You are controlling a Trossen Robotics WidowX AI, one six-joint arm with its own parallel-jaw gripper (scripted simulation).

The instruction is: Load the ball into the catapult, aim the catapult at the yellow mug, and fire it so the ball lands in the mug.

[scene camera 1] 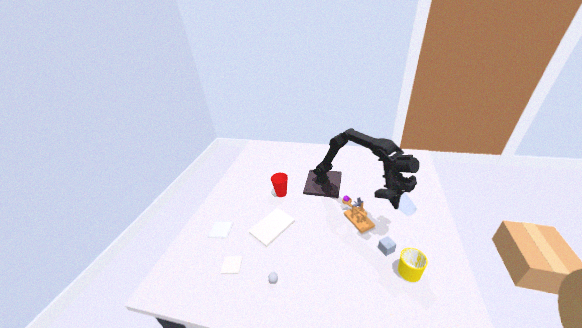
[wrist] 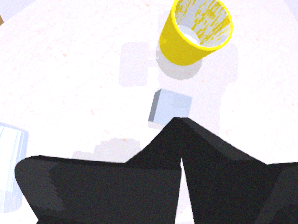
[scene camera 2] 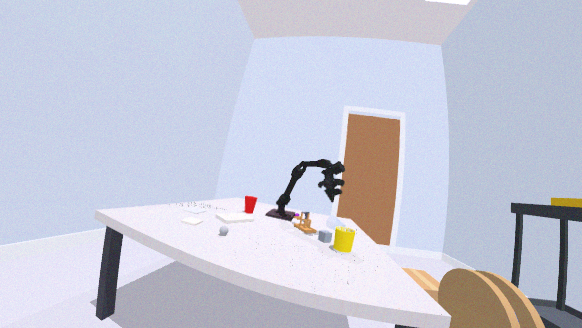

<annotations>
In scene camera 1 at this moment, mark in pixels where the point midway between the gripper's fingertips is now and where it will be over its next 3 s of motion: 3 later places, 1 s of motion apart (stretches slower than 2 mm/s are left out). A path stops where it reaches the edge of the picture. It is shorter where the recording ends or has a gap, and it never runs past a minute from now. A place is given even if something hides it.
My gripper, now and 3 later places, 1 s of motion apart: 396, 209; 370, 194; 355, 188; 355, 195
</annotations>
